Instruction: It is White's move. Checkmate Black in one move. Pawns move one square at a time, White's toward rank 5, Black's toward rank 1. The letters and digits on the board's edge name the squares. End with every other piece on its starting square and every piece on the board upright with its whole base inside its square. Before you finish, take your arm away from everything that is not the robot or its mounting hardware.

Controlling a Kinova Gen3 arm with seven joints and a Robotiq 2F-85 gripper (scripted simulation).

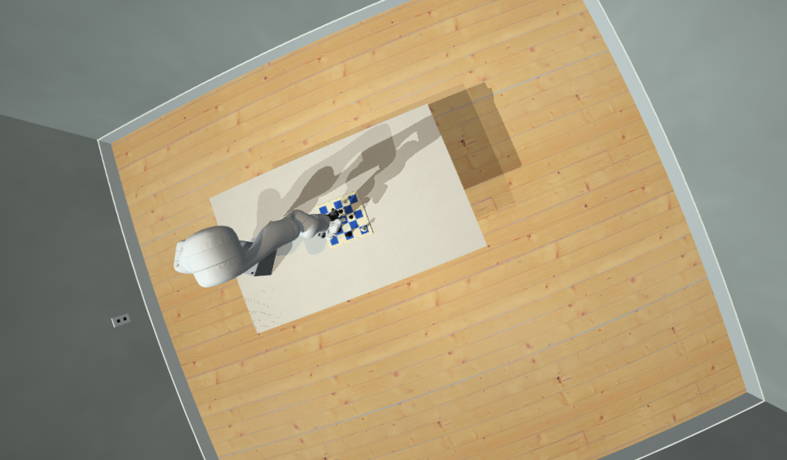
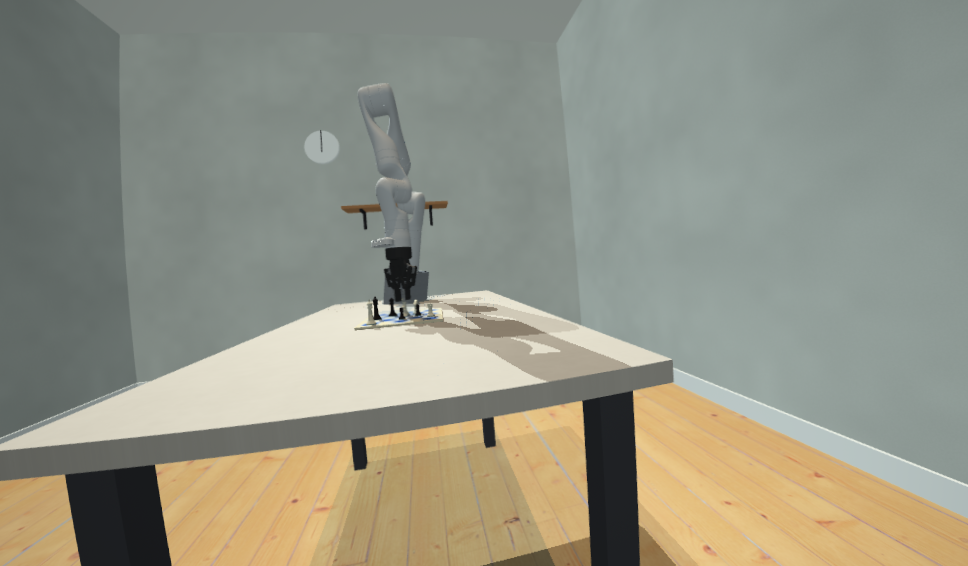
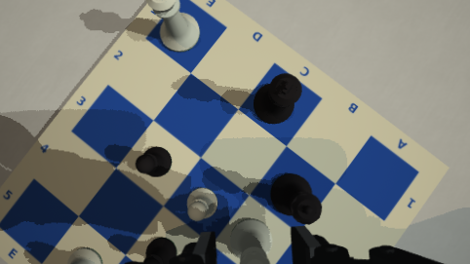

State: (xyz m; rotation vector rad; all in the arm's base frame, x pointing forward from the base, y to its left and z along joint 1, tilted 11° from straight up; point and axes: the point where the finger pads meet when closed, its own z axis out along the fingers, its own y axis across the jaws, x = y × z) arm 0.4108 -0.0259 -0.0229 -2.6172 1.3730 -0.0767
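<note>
My hand is 30 mm short of the white pawn and 40 mm above it. The rest, counted from my hand: cream chessboard 30 mm ahead, 60 mm below; then white king 100 mm ahead, 80 mm to the right, 30 mm below; then black king 30 mm ahead, 70 mm to the right, 30 mm below.
</note>
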